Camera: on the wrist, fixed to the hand. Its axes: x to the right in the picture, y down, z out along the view.
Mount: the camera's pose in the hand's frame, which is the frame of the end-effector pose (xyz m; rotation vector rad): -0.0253 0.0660 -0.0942 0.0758 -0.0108 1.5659
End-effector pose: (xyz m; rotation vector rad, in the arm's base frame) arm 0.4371 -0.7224 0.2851 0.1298 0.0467 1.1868
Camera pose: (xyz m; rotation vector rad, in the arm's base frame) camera 0.3570 -0.7143 0.1992 0.2522 -0.0351 2.7485
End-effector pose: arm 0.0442 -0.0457 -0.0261 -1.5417 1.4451 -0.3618
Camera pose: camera -0.0732 -0.0531 -0.0210 -0.0348 2.1025 0.5282
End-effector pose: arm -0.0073 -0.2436 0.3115 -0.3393 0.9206 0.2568
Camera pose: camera -0.1145 -0.2219 0.2678 0.5378 1.0143 1.6385
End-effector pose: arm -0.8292 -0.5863 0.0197 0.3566 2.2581 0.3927
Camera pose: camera -0.8759 -0.5511 0.1219 2.1091 1.5203 1.0226
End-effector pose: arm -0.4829 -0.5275 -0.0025 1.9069 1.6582 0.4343
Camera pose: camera -0.4903 -0.5375 0.1146 2.8732 -0.1797 0.8783
